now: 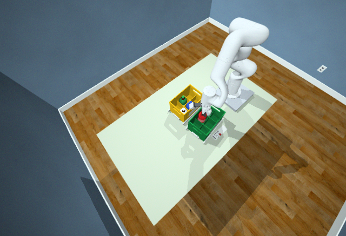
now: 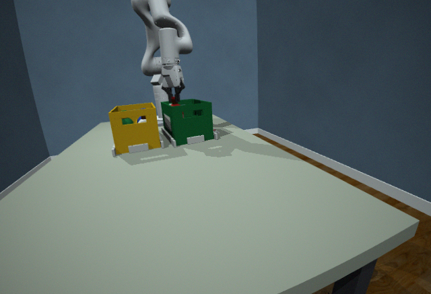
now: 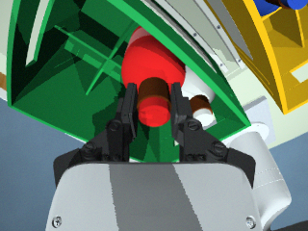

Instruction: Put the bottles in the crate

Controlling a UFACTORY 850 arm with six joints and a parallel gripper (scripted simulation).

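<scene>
Now: hand 7 cm above the red bottle. From my hand the other things lie so: blue-label bottle: 15 cm to the right, 11 cm below; green crate: 1 cm behind, 5 cm to the left, 12 cm below; yellow crate: 1 cm ahead, 19 cm to the right, 12 cm below.
</scene>
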